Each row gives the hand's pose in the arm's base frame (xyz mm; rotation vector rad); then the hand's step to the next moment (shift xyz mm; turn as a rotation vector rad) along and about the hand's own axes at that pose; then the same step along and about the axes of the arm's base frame.
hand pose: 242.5 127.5 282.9 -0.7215 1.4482 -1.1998
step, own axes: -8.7 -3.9 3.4 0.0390 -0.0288 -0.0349
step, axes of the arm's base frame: 4.7 5.7 6.9 -0.0478 -0.0342 0.0108
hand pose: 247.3 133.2 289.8 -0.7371 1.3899 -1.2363
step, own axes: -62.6 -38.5 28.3 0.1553 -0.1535 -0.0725
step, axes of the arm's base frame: 33.4 39.8 59.1 -0.1346 -0.1647 0.0878
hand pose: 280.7 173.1 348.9 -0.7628 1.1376 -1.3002
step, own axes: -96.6 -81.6 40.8 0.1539 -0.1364 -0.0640
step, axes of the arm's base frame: 20.4 74.1 108.4 -0.1208 -0.1619 0.0749
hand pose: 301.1 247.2 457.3 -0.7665 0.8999 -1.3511
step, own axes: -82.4 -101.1 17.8 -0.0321 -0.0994 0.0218
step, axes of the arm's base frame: -32.1 72.7 105.0 -0.0277 0.0226 0.1005
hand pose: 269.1 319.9 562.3 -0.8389 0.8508 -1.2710
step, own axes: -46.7 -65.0 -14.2 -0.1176 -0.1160 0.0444
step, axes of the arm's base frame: -46.0 38.6 54.7 -0.0233 0.1070 0.1314
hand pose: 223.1 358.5 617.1 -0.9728 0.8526 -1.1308
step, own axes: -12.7 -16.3 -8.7 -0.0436 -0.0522 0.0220
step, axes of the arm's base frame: -16.2 8.5 13.0 -0.0066 0.0394 0.0593
